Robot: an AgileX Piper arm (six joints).
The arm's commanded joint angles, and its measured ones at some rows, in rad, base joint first. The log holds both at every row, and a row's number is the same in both.
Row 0, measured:
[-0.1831 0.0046 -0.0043 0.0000 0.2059 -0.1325]
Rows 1 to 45, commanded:
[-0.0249 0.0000 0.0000 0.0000 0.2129 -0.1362]
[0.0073 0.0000 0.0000 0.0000 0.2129 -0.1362]
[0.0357 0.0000 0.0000 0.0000 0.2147 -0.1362]
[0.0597 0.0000 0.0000 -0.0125 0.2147 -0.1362]
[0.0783 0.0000 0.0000 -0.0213 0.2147 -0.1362]
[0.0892 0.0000 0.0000 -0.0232 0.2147 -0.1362]
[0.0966 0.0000 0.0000 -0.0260 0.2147 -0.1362]
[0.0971 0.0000 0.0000 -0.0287 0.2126 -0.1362]
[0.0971 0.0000 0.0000 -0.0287 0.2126 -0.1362]
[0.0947 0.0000 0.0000 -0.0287 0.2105 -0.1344]
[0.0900 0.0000 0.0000 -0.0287 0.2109 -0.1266]
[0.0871 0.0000 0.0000 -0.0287 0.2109 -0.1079]
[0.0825 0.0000 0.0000 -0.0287 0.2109 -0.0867]
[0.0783 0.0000 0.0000 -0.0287 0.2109 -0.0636]
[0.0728 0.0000 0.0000 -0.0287 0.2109 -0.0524]
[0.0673 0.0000 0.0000 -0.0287 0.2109 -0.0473]
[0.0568 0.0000 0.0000 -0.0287 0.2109 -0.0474]
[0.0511 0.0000 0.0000 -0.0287 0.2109 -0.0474]
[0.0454 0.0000 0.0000 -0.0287 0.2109 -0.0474]
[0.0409 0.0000 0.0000 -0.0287 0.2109 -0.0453]
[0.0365 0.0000 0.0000 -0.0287 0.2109 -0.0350]
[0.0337 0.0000 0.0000 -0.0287 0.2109 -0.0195]
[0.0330 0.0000 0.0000 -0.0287 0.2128 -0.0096]
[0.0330 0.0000 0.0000 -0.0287 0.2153 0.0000]
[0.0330 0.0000 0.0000 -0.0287 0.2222 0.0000]
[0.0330 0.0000 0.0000 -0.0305 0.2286 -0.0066]
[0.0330 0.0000 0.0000 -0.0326 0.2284 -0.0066]
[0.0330 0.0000 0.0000 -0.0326 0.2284 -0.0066]
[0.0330 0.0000 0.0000 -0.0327 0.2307 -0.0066]
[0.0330 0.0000 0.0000 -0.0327 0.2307 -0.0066]
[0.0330 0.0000 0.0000 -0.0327 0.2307 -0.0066]
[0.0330 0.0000 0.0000 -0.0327 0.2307 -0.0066]
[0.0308 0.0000 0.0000 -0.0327 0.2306 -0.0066]
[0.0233 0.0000 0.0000 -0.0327 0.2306 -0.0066]
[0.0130 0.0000 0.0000 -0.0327 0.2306 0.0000]
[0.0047 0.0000 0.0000 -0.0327 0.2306 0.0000]
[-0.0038 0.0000 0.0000 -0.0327 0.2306 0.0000]
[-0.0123 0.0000 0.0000 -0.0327 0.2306 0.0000]
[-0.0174 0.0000 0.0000 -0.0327 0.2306 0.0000]
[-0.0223 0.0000 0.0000 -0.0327 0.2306 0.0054]
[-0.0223 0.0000 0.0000 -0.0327 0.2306 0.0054]
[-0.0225 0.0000 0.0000 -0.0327 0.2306 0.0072]
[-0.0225 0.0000 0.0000 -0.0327 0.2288 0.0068]
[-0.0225 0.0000 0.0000 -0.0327 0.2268 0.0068]
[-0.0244 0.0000 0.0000 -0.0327 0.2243 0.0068]
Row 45, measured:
[-0.0151 0.0046 -0.0043 -0.0257 0.2284 0.0000]
